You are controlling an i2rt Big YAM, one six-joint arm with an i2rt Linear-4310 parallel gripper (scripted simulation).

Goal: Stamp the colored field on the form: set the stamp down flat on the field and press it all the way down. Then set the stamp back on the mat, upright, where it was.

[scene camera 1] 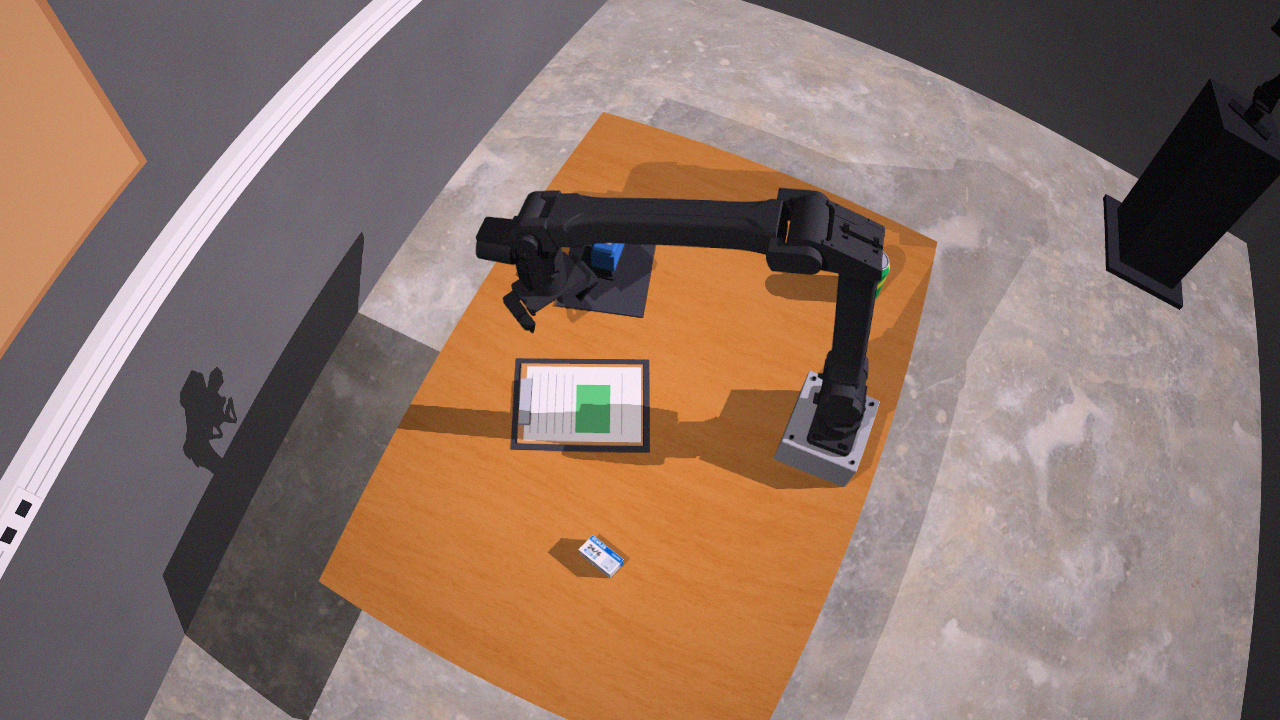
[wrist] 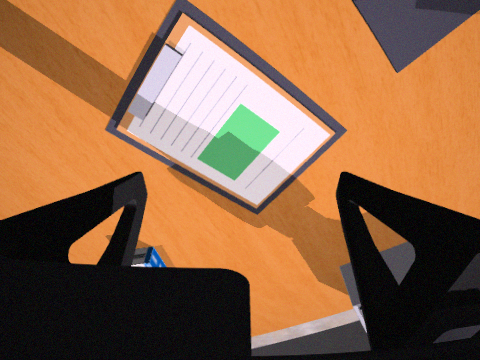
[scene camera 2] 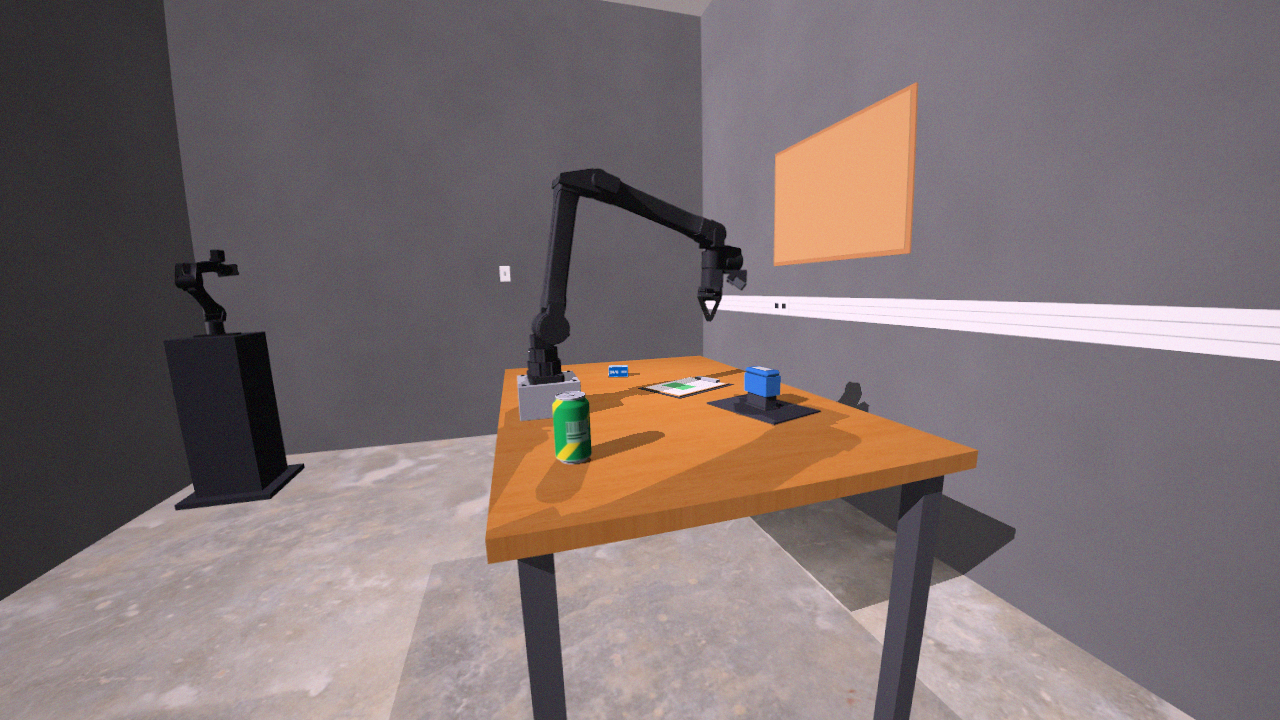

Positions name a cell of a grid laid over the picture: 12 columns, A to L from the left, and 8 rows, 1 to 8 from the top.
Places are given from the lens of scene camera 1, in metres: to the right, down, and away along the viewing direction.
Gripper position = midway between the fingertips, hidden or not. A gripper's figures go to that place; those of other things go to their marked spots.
my gripper (scene camera 1: F4): -0.14, -0.07, 1.33
blue stamp (scene camera 1: F3): -0.06, -0.19, 1.54
form (scene camera 1: F5): -0.11, 0.08, 1.48
dark mat (scene camera 1: F4): -0.03, -0.12, 1.59
